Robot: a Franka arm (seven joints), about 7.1 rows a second.
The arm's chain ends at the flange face. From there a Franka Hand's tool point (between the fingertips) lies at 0.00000 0.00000 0.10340 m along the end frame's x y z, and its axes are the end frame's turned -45 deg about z.
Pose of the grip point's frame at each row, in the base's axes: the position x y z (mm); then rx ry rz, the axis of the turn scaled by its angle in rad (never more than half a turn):
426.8 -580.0 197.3 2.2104 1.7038 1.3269
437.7 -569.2 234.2 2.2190 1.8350 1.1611
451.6 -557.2 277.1 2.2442 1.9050 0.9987
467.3 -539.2 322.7 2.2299 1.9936 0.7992
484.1 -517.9 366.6 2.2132 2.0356 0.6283
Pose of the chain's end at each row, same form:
360.4 -625.1 262.5 -2.5172 -0.6804 -1.1738
380.2 -612.2 308.6 -2.5810 -0.7935 -1.0265
401.6 -595.4 359.1 -2.6528 -0.8531 -0.8920
425.8 -570.2 412.2 -2.7303 -0.9560 -0.7402
448.9 -540.7 461.1 -2.8044 -1.0266 -0.6172

